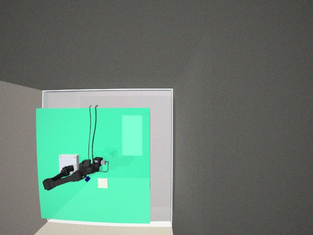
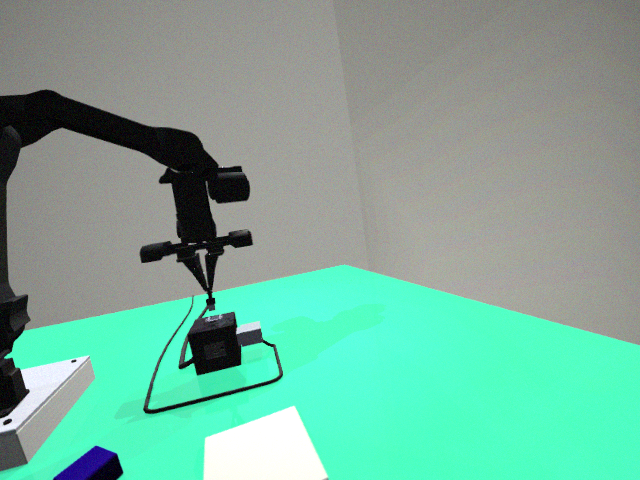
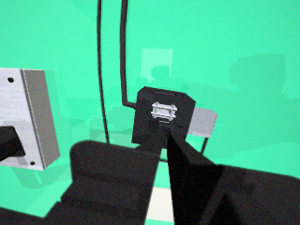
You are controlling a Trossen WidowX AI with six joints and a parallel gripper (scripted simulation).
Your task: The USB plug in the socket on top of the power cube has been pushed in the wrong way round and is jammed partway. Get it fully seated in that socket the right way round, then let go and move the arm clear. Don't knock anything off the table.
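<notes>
The black USB plug is 20 mm below my gripper tip. Also, from my gripper tip: dark blue block 200 mm to the right, 170 mm behind, 120 mm below; silver-rimmed socket 60 mm below; cream pad 270 mm to the right, 130 mm below, 10 mm behind.
</notes>
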